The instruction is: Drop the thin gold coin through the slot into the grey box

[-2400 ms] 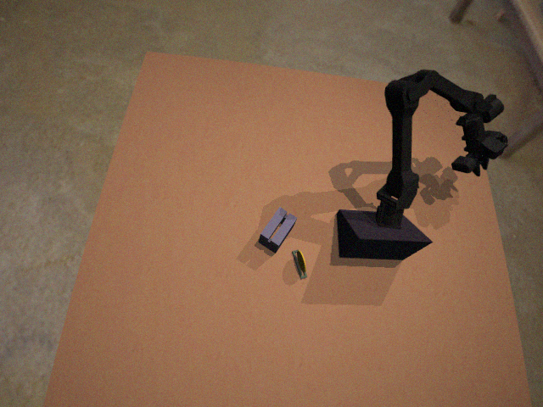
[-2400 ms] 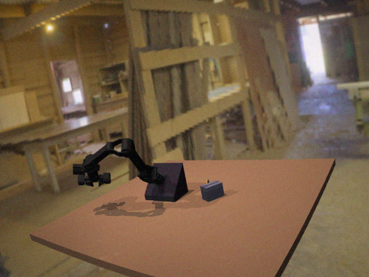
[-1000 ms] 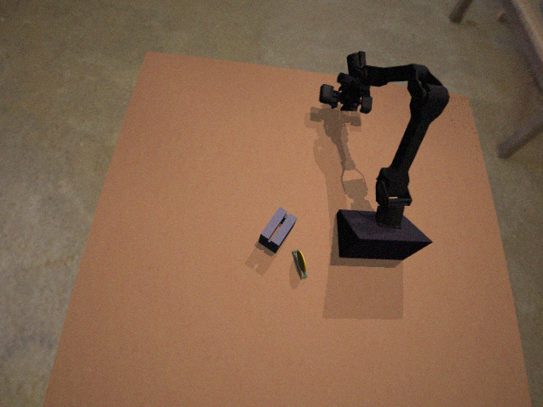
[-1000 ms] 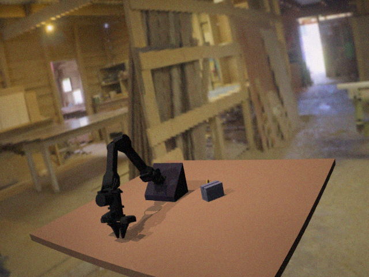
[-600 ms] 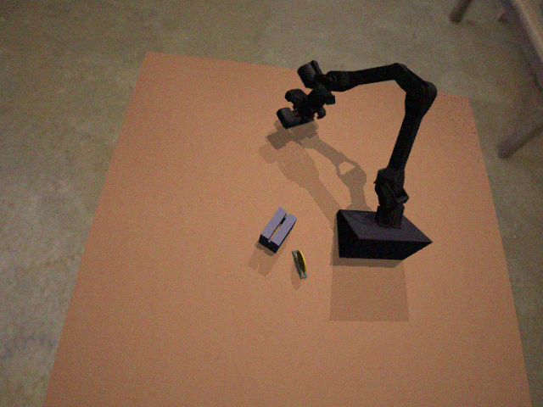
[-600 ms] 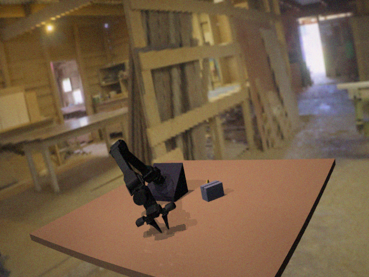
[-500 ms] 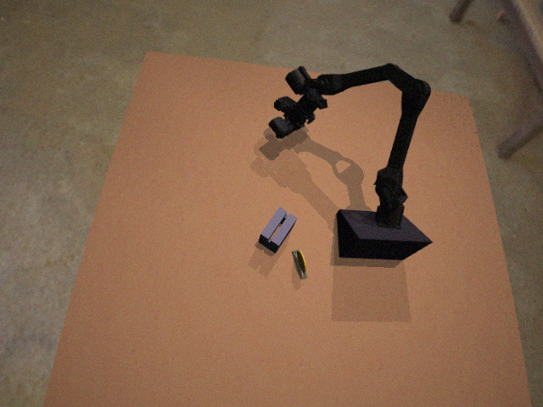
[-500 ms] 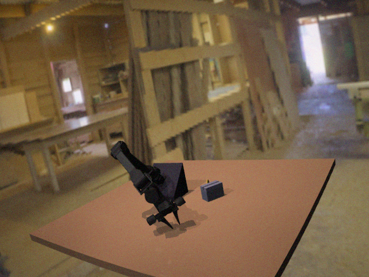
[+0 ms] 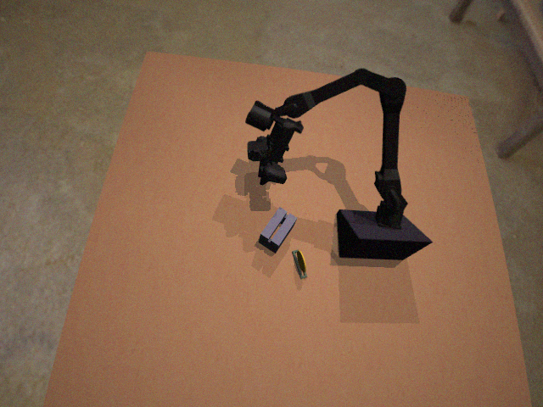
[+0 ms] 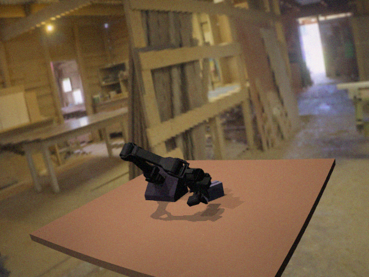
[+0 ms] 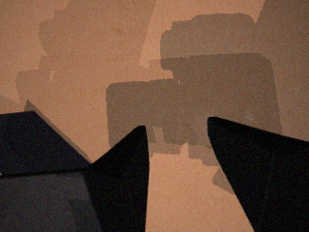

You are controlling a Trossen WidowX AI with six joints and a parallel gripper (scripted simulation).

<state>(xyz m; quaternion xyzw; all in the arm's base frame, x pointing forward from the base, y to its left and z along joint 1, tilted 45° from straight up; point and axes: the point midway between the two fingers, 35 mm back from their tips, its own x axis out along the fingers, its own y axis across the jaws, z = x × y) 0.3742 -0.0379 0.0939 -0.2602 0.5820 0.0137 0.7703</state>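
Right now my gripper tip is 16 cm past the gold coin, 22 cm to the right of it and 2 cm above it.
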